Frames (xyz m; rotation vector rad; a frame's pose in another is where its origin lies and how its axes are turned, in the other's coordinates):
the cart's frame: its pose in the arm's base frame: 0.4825 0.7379 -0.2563 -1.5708 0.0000 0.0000
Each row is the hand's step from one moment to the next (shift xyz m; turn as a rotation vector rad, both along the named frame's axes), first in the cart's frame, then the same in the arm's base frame.
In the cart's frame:
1: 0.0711 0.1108 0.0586 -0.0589 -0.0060 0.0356
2: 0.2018 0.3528 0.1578 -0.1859 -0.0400 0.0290
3: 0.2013 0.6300 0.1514 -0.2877 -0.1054 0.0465
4: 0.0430 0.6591 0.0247 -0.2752 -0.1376 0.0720
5: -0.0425 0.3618 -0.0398 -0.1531 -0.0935 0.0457
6: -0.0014 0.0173 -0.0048 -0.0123 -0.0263 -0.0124
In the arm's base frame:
1: 0.0711 0.0586 -0.1108 -0.0589 0.0356 0.0060
2: 0.2018 0.1578 -0.3528 -0.1859 0.0290 0.0400
3: 0.2013 0.1514 -0.6300 -0.2877 0.0465 0.1054
4: 0.0430 0.0247 -0.6591 -0.2752 0.0720 0.1376
5: -0.0425 -0.0398 -0.3618 -0.1531 0.0457 0.0935
6: -0.0014 -0.0048 -0.0173 -0.0123 -0.0124 0.0263

